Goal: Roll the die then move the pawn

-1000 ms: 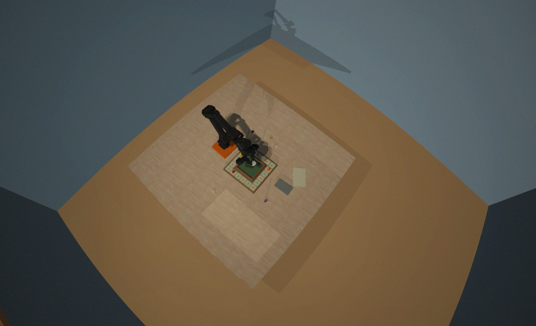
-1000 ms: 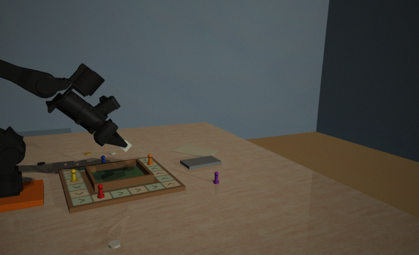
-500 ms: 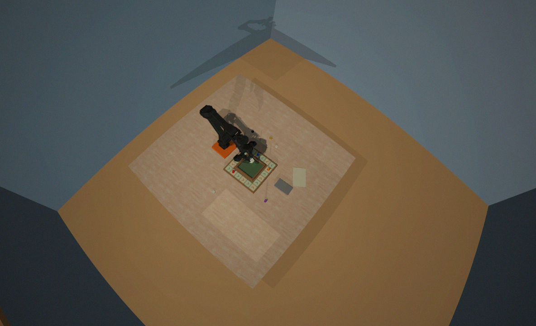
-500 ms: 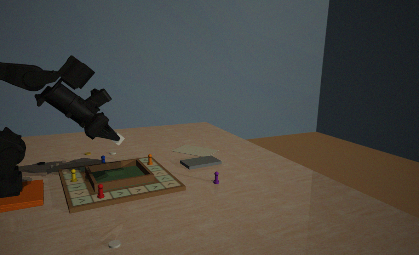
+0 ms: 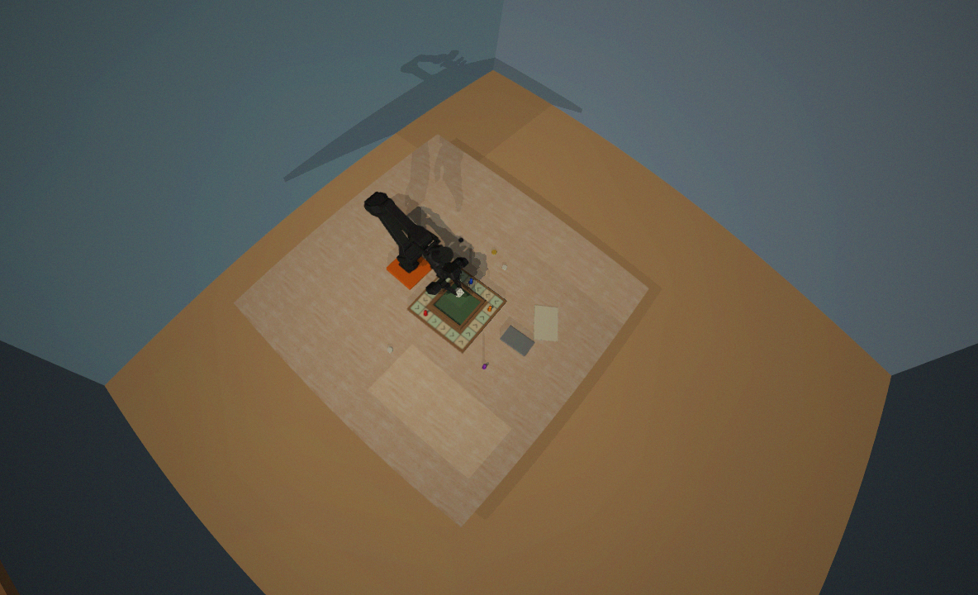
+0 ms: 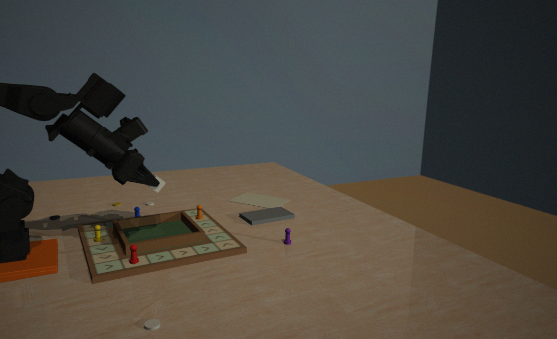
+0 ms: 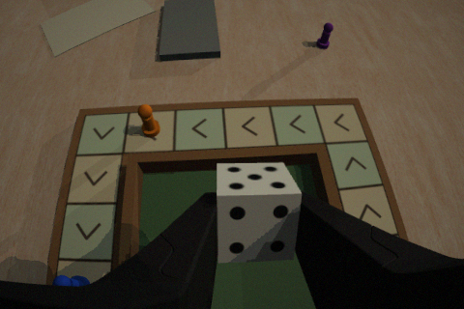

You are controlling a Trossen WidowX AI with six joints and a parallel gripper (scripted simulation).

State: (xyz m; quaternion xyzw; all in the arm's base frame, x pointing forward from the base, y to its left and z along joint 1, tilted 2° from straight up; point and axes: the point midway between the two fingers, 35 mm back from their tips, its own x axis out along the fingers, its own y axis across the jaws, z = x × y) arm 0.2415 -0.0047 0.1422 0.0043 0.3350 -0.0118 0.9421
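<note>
The white die lies right at my gripper tip. Round my gripper tip: yellow pawn (120 mm behind, 100 mm below, 20 mm to the left); then green tray (120 mm below); then blue pawn (110 mm to the left, 100 mm below, 20 mm behind).
</note>
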